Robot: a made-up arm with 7 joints. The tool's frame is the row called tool.
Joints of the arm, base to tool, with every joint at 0 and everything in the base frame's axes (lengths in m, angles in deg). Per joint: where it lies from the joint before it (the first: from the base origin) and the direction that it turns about. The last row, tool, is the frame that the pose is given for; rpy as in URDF.
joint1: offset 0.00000 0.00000 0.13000 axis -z
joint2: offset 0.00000 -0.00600 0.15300 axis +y
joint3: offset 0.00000 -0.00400 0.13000 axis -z
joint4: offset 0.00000 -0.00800 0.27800 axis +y
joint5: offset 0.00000 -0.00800 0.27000 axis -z
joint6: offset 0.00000 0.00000 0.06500 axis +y
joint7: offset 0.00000 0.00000 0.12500 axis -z
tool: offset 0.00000 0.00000 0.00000 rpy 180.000 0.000 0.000
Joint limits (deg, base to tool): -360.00..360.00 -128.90..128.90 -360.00..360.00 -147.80..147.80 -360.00..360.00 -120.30..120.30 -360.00..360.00
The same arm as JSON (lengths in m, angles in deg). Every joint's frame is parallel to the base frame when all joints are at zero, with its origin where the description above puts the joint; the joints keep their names.
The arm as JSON. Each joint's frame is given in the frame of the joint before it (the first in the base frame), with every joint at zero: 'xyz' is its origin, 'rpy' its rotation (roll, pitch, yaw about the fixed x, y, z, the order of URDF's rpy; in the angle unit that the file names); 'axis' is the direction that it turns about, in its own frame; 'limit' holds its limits. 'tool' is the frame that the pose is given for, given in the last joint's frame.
{
  "units": {
    "length": "m",
    "angle": "deg"
  },
  "joints": [
    {
      "name": "joint1",
      "type": "revolute",
      "origin": {
        "xyz": [
          0.0,
          0.0,
          0.13
        ],
        "rpy": [
          0.0,
          0.0,
          0.0
        ]
      },
      "axis": "-z",
      "limit": {
        "lower": -360.0,
        "upper": 360.0
      }
    },
    {
      "name": "joint2",
      "type": "revolute",
      "origin": {
        "xyz": [
          0.0,
          -0.006,
          0.153
        ],
        "rpy": [
          0.0,
          0.0,
          0.0
        ]
      },
      "axis": "+y",
      "limit": {
        "lower": -128.9,
        "upper": 128.9
      }
    },
    {
      "name": "joint3",
      "type": "revolute",
      "origin": {
        "xyz": [
          0.0,
          -0.004,
          0.13
        ],
        "rpy": [
          0.0,
          0.0,
          0.0
        ]
      },
      "axis": "-z",
      "limit": {
        "lower": -360.0,
        "upper": 360.0
      }
    },
    {
      "name": "joint4",
      "type": "revolute",
      "origin": {
        "xyz": [
          0.0,
          -0.008,
          0.278
        ],
        "rpy": [
          0.0,
          0.0,
          0.0
        ]
      },
      "axis": "+y",
      "limit": {
        "lower": -147.8,
        "upper": 147.8
      }
    },
    {
      "name": "joint5",
      "type": "revolute",
      "origin": {
        "xyz": [
          0.0,
          -0.008,
          0.27
        ],
        "rpy": [
          0.0,
          0.0,
          0.0
        ]
      },
      "axis": "-z",
      "limit": {
        "lower": -360.0,
        "upper": 360.0
      }
    },
    {
      "name": "joint6",
      "type": "revolute",
      "origin": {
        "xyz": [
          0.0,
          0.0,
          0.065
        ],
        "rpy": [
          0.0,
          0.0,
          0.0
        ]
      },
      "axis": "+y",
      "limit": {
        "lower": -120.3,
        "upper": 120.3
      }
    },
    {
      "name": "joint7",
      "type": "revolute",
      "origin": {
        "xyz": [
          0.0,
          0.0,
          0.125
        ],
        "rpy": [
          0.0,
          0.0,
          0.0
        ]
      },
      "axis": "-z",
      "limit": {
        "lower": -360.0,
        "upper": 360.0
      }
    }
  ],
  "tool": {
    "origin": {
      "xyz": [
        0.0,
        0.0,
        0.0
      ],
      "rpy": [
        180.0,
        0.0,
        0.0
      ]
    }
  }
}

